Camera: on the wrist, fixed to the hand. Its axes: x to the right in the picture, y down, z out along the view.
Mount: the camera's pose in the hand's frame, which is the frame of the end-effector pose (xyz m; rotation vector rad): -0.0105 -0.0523 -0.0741 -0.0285 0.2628 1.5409
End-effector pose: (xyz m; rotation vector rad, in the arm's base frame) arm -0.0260 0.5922 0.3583 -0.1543 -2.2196 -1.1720
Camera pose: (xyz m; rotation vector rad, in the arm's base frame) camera -0.0025 0.5048 0.3461 -1.3213 -1.1774 -0.2714
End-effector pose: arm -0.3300 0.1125 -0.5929 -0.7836 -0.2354 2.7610
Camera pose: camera -0.2711 0.1655 -0.6383 0.8528 -0.3135 -1.7252
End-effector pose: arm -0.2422 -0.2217 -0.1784 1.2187 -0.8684 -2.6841
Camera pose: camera -0.1737 -0.2094 -0.2375 0.4242 -1.0380 -1.2456
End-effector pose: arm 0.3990 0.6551 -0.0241 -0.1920 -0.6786 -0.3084
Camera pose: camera 0.4168 0.5881 -0.0835 -0.6228 -0.1248 1.1184
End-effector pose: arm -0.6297 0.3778 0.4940 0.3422 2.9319 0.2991
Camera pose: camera -0.6450 0.3122 0.5556 -2.1940 -1.8318 -0.4612
